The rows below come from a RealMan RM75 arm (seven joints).
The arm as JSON. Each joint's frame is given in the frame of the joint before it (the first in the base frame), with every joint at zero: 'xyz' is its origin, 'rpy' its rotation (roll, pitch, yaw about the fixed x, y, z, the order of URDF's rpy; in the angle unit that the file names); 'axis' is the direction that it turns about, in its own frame. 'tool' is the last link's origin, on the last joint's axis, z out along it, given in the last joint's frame.
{
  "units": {
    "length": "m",
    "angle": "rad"
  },
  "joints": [
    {
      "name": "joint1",
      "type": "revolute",
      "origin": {
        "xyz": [
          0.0,
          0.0,
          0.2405
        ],
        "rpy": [
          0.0,
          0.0,
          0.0
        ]
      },
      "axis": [
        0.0,
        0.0,
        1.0
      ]
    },
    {
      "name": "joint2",
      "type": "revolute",
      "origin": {
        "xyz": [
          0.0,
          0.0,
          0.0
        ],
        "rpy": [
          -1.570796,
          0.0,
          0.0
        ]
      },
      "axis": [
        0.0,
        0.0,
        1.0
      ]
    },
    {
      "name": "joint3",
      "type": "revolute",
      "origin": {
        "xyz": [
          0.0,
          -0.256,
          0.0
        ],
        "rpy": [
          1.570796,
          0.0,
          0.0
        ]
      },
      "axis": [
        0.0,
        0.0,
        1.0
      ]
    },
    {
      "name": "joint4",
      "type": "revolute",
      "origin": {
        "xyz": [
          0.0,
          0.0,
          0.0
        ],
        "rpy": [
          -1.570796,
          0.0,
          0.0
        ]
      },
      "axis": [
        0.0,
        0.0,
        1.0
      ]
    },
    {
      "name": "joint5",
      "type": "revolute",
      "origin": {
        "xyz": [
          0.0,
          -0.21,
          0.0
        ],
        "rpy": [
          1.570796,
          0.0,
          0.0
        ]
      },
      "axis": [
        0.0,
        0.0,
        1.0
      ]
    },
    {
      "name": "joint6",
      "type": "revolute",
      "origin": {
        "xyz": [
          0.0,
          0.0,
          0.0
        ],
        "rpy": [
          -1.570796,
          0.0,
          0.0
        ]
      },
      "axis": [
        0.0,
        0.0,
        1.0
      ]
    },
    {
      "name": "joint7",
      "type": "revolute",
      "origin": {
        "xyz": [
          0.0,
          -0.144,
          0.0
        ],
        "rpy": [
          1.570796,
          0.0,
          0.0
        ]
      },
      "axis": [
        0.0,
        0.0,
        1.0
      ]
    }
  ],
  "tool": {
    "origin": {
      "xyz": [
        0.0,
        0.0,
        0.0
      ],
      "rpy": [
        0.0,
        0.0,
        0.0
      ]
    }
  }
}
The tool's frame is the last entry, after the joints.
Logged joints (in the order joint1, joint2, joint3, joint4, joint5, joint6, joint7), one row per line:
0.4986, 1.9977, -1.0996, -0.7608, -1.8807, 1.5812, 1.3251
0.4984, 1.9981, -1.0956, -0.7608, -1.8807, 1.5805, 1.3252
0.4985, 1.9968, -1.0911, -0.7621, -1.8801, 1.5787, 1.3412
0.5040, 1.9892, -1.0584, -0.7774, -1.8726, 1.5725, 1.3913
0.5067, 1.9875, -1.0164, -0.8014, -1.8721, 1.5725, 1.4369
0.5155, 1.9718, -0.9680, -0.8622, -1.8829, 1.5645, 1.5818
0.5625, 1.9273, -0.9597, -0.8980, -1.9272, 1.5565, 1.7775
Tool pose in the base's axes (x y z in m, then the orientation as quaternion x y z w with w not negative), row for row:
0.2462, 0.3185, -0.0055, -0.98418, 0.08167, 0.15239, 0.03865
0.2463, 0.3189, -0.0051, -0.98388, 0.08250, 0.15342, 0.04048
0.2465, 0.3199, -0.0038, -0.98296, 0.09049, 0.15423, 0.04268
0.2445, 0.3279, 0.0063, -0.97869, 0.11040, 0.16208, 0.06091
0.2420, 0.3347, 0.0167, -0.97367, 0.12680, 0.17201, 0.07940
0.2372, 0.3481, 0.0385, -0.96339, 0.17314, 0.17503, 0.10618
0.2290, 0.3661, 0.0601, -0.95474, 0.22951, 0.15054, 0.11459
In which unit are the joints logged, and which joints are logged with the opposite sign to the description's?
The joints are logged in radians. Opposite sign: joint6.
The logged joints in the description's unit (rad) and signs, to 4 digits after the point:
0.4986, 1.9977, -1.0996, -0.7608, -1.8807, -1.5812, 1.3251
0.4984, 1.9981, -1.0956, -0.7608, -1.8807, -1.5805, 1.3252
0.4985, 1.9968, -1.0911, -0.7621, -1.8801, -1.5787, 1.3412
0.5040, 1.9892, -1.0584, -0.7774, -1.8726, -1.5725, 1.3913
0.5067, 1.9875, -1.0164, -0.8014, -1.8721, -1.5725, 1.4369
0.5155, 1.9718, -0.9680, -0.8622, -1.8829, -1.5645, 1.5818
0.5625, 1.9273, -0.9597, -0.8980, -1.9272, -1.5565, 1.7775

